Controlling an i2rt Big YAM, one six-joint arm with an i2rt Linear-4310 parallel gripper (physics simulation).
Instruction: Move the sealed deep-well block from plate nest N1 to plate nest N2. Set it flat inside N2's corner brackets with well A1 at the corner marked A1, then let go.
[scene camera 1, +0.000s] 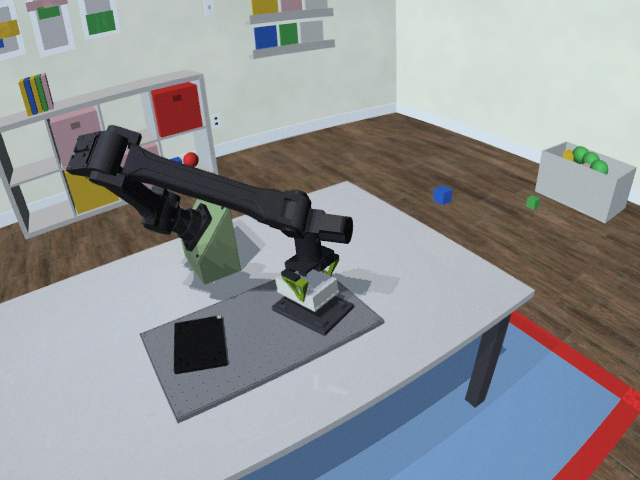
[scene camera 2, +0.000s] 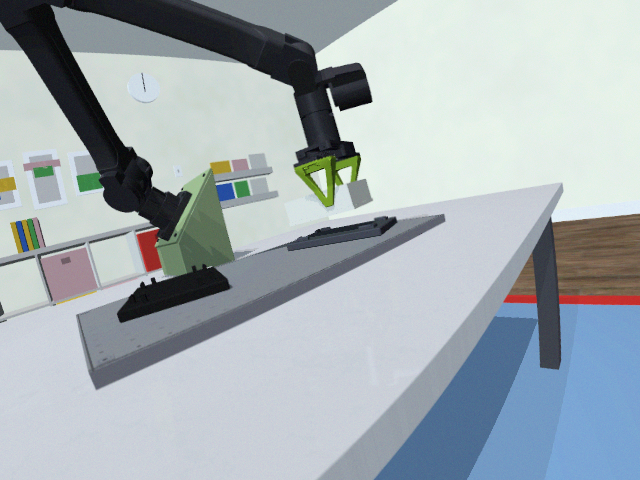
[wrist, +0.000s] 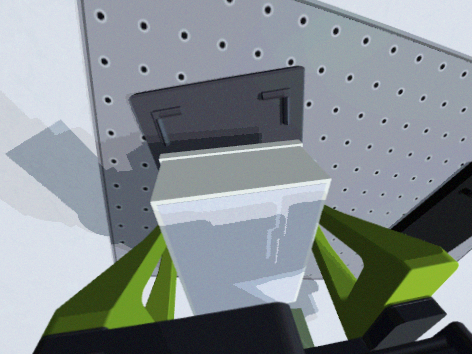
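Seen in the pictures: gripper, fingertip midpoint: (scene camera 1: 313, 291) (scene camera 2: 341, 202) (wrist: 238, 210); arm's base, link origin: (scene camera 1: 198, 228) (scene camera 2: 176, 217).
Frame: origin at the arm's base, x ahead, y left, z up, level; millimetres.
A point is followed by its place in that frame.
The white sealed block (scene camera 1: 324, 296) {x 388, y 203, z -50 mm} (scene camera 2: 360, 194) {x 387, y 207, z -52 mm} (wrist: 240, 175) {x 386, y 208, z -40 mm} is between the green fingers of my gripper (scene camera 1: 316, 284) {x 350, y 194, z -58 mm} (scene camera 2: 336, 194) {x 350, y 194, z -58 mm} (wrist: 238, 210) {x 350, y 194, z -58 mm}, which is shut on its sides. The block looks about level and hangs a little above the dark grey nest (scene camera 1: 324, 325) {x 427, y 181, z -100 mm} (scene camera 2: 341, 237) {x 389, y 144, z -108 mm} (wrist: 220, 107) {x 401, y 219, z -104 mm}, with a gap below it. Two raised corner brackets of this nest show in the wrist view; the block hides the nest's near part. The black nest (scene camera 1: 200, 343) {x 345, y -97, z -104 mm} (scene camera 2: 175, 297) {x 417, y -115, z -107 mm} (wrist: 440, 220) {x 354, y -77, z -104 mm} holds no block and has a small pale mark at one corner. I cannot read N1, N2 or A1 labels.
Both nests sit on a grey perforated board (scene camera 1: 258, 351) {x 418, y 19, z -116 mm} (scene camera 2: 258, 299) {x 510, y -63, z -116 mm} (wrist: 200, 56) {x 427, y 241, z -116 mm} on the pale table (scene camera 1: 413, 299) {x 428, y 434, z -129 mm} (scene camera 2: 258, 403) {x 630, y -128, z -129 mm}. The arm's green base mount (scene camera 1: 222, 258) {x 86, y 38, z -67 mm} (scene camera 2: 201, 237) {x 87, y 22, z -60 mm} stands behind the board. Raised pins or brackets stick up from the black nest.
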